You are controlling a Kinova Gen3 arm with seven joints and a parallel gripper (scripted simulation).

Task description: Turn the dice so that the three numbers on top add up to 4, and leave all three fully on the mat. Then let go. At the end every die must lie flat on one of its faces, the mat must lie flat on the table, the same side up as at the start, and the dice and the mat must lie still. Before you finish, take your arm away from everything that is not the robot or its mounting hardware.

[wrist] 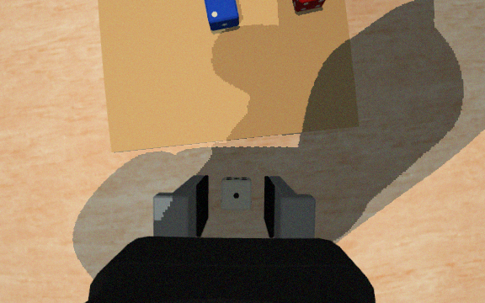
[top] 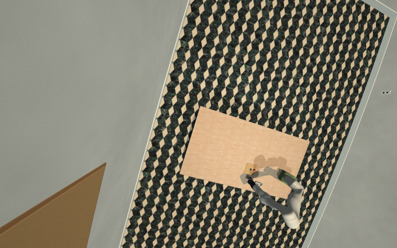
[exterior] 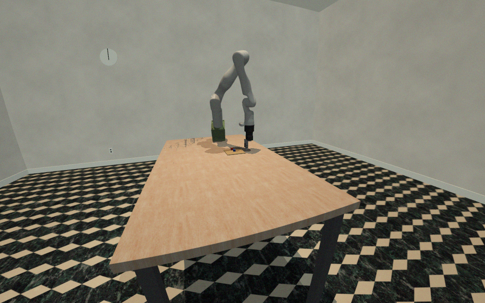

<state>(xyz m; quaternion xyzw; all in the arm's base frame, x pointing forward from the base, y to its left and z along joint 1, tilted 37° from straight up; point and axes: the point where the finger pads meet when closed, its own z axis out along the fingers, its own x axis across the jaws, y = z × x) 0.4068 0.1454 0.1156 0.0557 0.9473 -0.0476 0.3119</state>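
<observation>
Now: hand 3 cm above the white die. Round my hand: tan mat 1 cm behind, 10 cm to the right, 4 cm below; then blue die 1 cm behind, 10 cm to the right, 3 cm below; then red die 6 cm behind, 10 cm to the right, 3 cm below.
</observation>
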